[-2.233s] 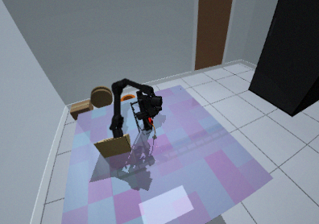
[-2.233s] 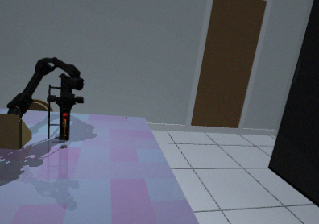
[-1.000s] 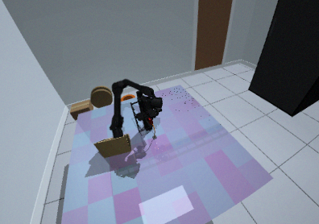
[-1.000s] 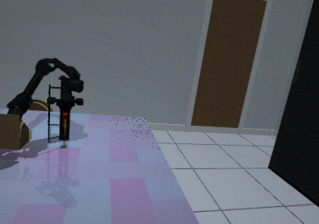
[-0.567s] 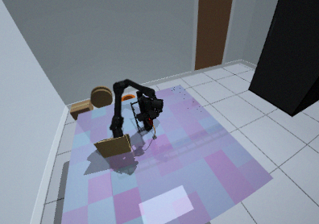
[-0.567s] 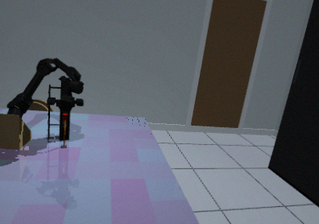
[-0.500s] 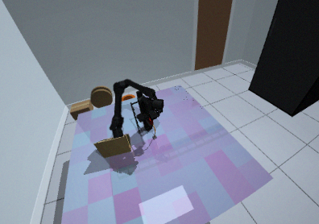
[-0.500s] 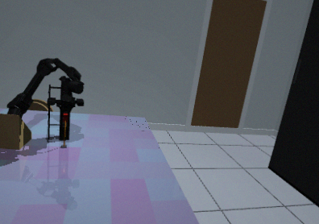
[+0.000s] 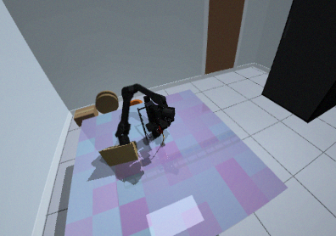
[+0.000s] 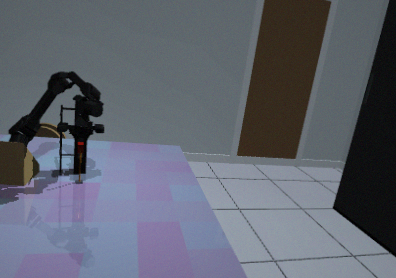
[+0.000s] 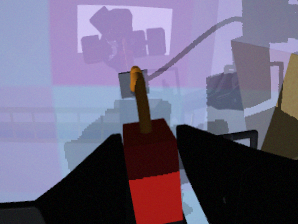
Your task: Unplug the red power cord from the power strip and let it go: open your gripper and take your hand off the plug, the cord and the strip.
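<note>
My gripper tip is 20 mm past the red plug and 40 mm to the right of it.
</note>
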